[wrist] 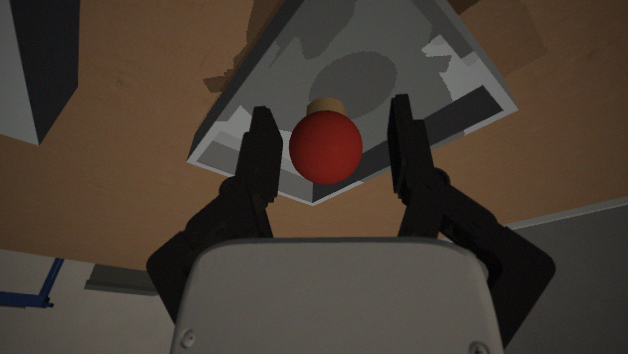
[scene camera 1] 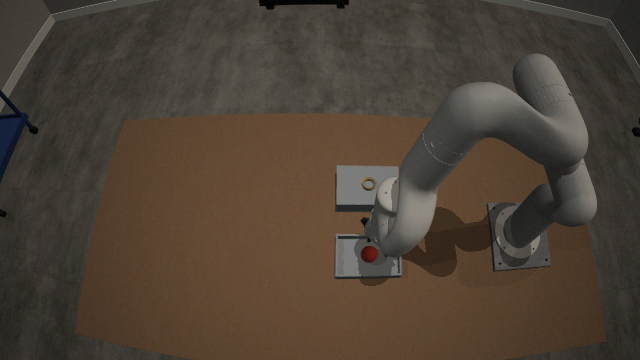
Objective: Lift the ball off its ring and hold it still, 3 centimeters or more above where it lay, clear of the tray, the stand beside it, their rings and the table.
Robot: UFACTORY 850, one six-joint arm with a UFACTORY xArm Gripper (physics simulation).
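The red ball [scene camera 1: 369, 254] [wrist: 326, 147] rests in the grey tray [scene camera 1: 368, 276] [wrist: 462, 112]. Part of its tan ring [wrist: 326, 104] shows at the ball's edge in the wrist view. The ring under the ball is hidden in the scene view. My gripper [scene camera 1: 367, 231] [wrist: 331, 118] is open and empty. In the wrist view the ball appears between the two fingers, but it lies beyond them and touches neither. In the scene view the arm hides much of the gripper, and the dark finger parts show over the tray's back edge.
The grey stand [scene camera 1: 348, 186] [wrist: 17, 90] is beside the tray, with a yellow ring [scene camera 1: 368, 189] on top. The arm covers the stand's right part. Both are on the brown table [scene camera 1: 200, 225] [wrist: 125, 175]. The robot's base plate [scene camera 1: 505, 263] is to the right.
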